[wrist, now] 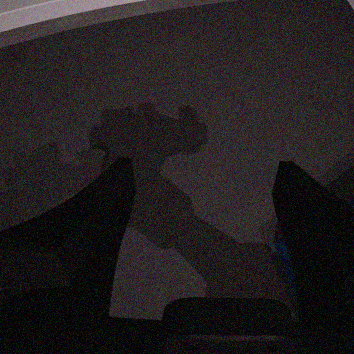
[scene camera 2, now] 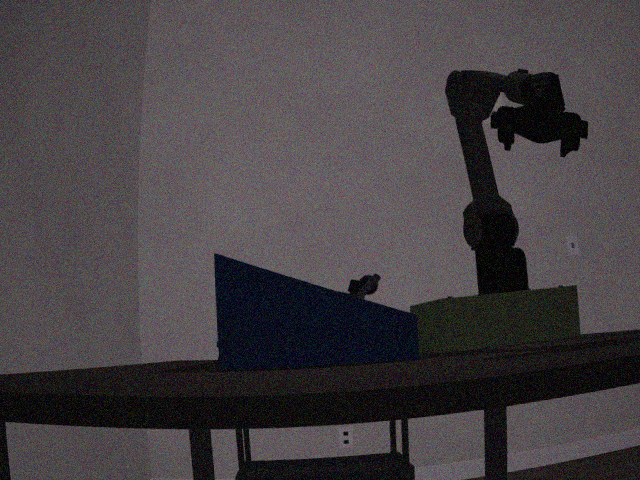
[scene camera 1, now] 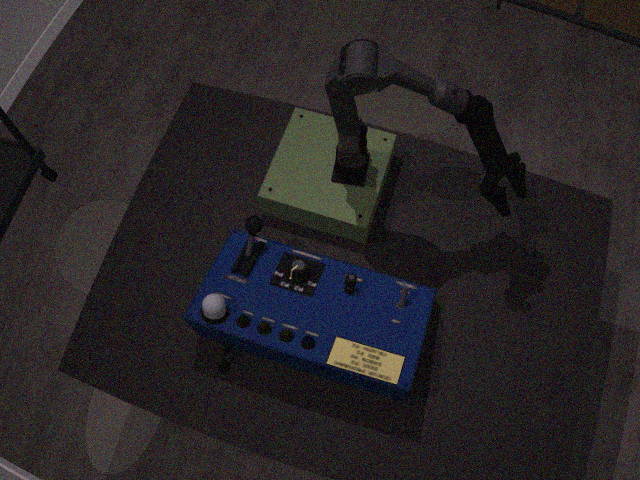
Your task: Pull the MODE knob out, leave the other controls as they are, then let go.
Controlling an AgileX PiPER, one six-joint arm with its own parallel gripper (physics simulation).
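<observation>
A blue sloped control panel (scene camera 1: pixel 310 315) (scene camera 2: pixel 310 325) stands in front of the arm's base; a sliver of it (wrist: pixel 284 255) shows beside a finger in the wrist view. Its labels are too blurred to read, so I cannot tell which control is MODE. On it are a small upright dark knob (scene camera 1: pixel 350 283), a dial with a yellow pointer (scene camera 1: pixel 297 266), a ball-topped lever (scene camera 1: pixel 253 225), a toggle (scene camera 1: pixel 403 298), a white round knob (scene camera 1: pixel 213 306) and a row of dark buttons (scene camera 1: pixel 264 326). My gripper (scene camera 1: pixel 513 204) (scene camera 2: pixel 536 151) (wrist: pixel 204 175) is open and empty, high above the mat, right of the panel.
The green base block (scene camera 1: pixel 310 160) (scene camera 2: pixel 496 320) bears the arm, behind the panel. A yellow label plate (scene camera 1: pixel 366 360) lies on the panel's front right. A dark part (scene camera 1: pixel 223 364) sticks out below the panel's front left. The arm's shadow falls on the surface under the gripper.
</observation>
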